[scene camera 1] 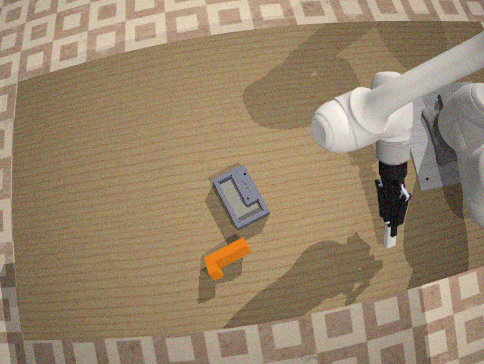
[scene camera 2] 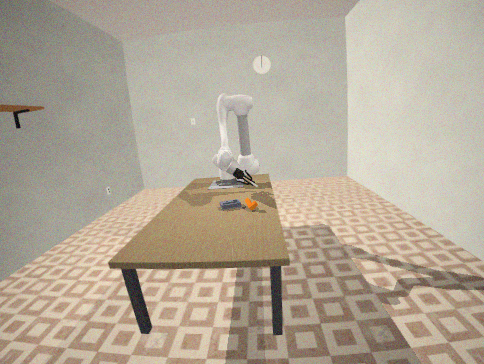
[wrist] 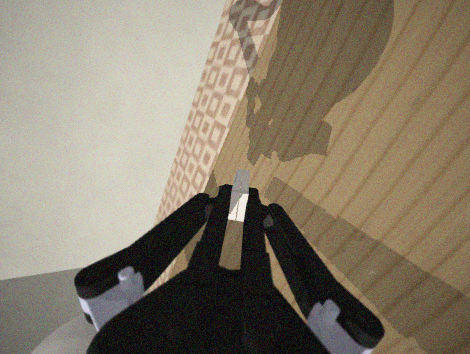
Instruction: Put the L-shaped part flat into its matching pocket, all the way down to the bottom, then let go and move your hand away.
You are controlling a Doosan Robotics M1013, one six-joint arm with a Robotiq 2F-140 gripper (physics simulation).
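Places are measured from the arm's base along level axes (x left, y back, z up), in centimetres.
Where they show: gripper, between the fingertips: [scene camera 1: 389,245] [scene camera 2: 257,186] [wrist: 241,180]; arm's base, origin of its link: [scene camera 1: 451,134] [scene camera 2: 228,183].
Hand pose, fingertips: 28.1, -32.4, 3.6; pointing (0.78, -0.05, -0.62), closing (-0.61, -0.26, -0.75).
Observation:
Each offset is from my fingertips to the top centre of the thing, as dx, dy, dz. "spot": to the spot under its first point. Level surfaces: height alone.
The orange L-shaped part {-5.6, -41.2, +2.4} [scene camera 1: 229,254] [scene camera 2: 251,204] is off the near side of the grey-blue pocket tray {-20.9, -35.5, -0.4} [scene camera 1: 253,219] [scene camera 2: 230,204], apart from it. It looks tipped rather than flat, and its shadow lies partly away from it; whether it touches the table is unclear. The tray's L-shaped pocket {spot: -22.6, -38.1, -3.6} [scene camera 1: 229,194] is empty. My gripper [scene camera 1: 389,240] [scene camera 2: 256,185] [wrist: 241,180] is shut with its pale fingertips together and nothing between them. It is tilted, well to the right of the part and tray in scene camera 1. The part does not show in the wrist view.
The wooden table {dz -4.1} [scene camera 1: 100,175] [scene camera 2: 200,240] carries the tray and the arm's grey base plate [scene camera 1: 430,170]. The arm and its shadows cover the table's right side in scene camera 1. The table's near edge runs past my gripper, with patterned floor [wrist: 220,105] beyond.

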